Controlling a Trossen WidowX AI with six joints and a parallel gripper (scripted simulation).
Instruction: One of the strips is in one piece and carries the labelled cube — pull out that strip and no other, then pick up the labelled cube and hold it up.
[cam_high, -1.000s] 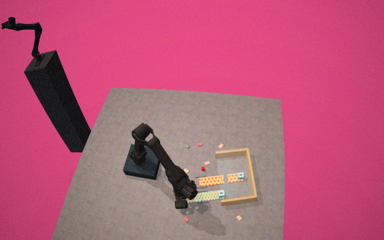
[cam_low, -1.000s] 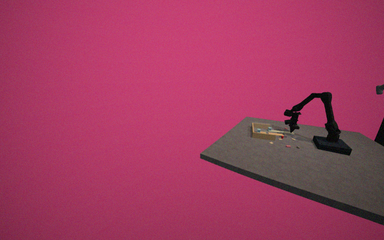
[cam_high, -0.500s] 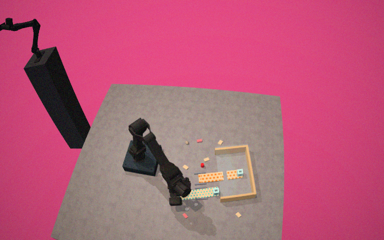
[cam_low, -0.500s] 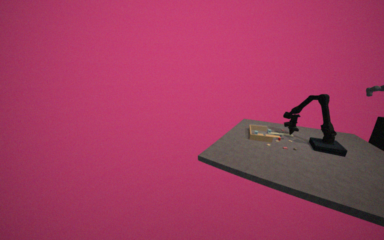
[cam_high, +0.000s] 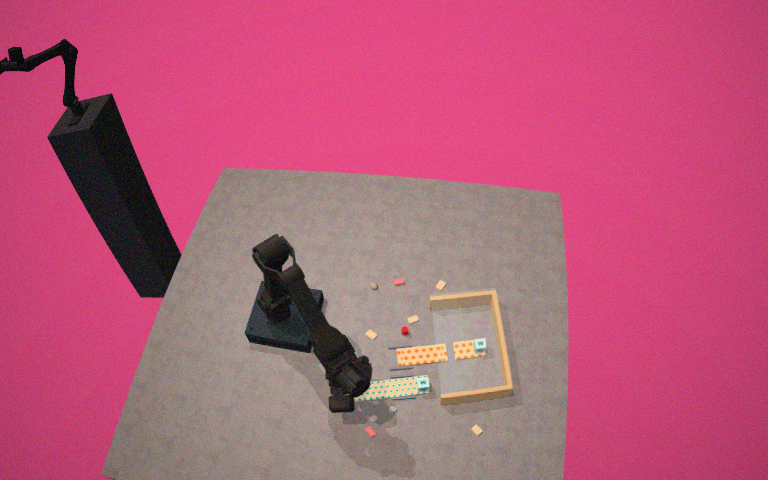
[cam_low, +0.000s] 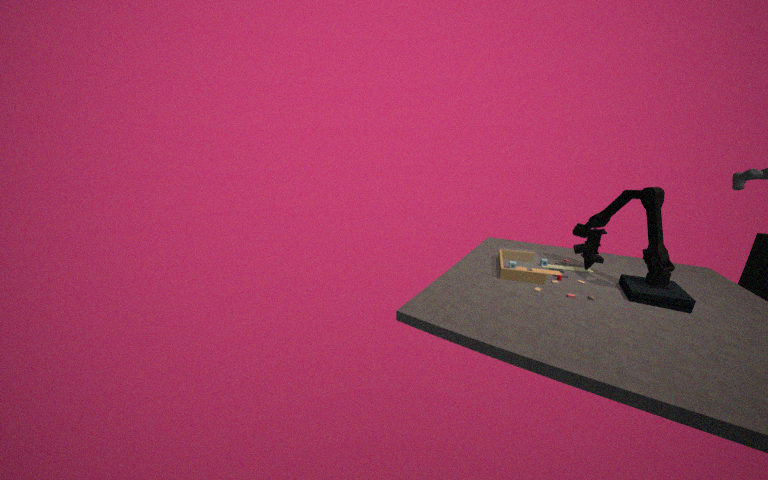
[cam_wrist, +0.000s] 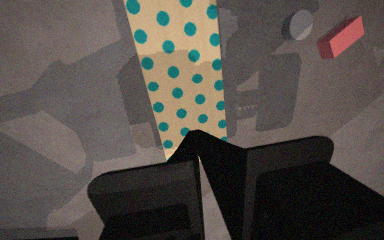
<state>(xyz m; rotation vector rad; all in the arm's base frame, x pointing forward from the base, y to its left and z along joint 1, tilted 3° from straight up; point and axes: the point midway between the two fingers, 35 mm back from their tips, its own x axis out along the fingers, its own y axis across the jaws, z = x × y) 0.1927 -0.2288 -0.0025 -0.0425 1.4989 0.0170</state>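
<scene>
Now: gripper tip 21 cm short of the strip and 11 cm to the right of it.
</scene>
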